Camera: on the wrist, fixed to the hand. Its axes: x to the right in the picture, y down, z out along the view.
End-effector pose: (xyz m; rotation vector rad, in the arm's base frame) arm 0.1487 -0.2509 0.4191 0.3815 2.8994 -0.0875
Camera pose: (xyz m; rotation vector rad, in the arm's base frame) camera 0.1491 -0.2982 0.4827 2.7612 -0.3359 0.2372
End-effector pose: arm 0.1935 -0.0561 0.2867 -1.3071 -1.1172 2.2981
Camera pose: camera 0.2491 -0.0109 0.3205 0.5888 -0.8885 -0.4676
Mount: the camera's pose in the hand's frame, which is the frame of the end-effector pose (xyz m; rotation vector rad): -0.0262 -0.0475 -0.0578 0.0107 -0.4466 3.0575
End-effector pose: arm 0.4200 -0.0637 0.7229 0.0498 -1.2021 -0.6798
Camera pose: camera 0.4435 -0.1065 0.6605 -1.6076 -0.4070 2.0498
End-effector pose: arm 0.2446 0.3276 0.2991 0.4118 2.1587 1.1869
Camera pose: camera 0.2275 0.2505 0.2919 -2.3165 0.4671 -0.7865
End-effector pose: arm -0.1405 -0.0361 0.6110 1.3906 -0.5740 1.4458
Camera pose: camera -0.1293 0.0233 0.5597 0.3041 1.4890 -0.9929
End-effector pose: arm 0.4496 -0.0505 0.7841 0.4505 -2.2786 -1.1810
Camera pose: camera 0.5073 -0.1013 0.7646 -2.3484 -0.5961 0.6040
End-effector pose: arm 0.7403 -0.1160 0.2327 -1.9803 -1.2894 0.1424
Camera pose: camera 0.7195 -0.1583 0.2964 1.4927 -2.0473 -1.4312
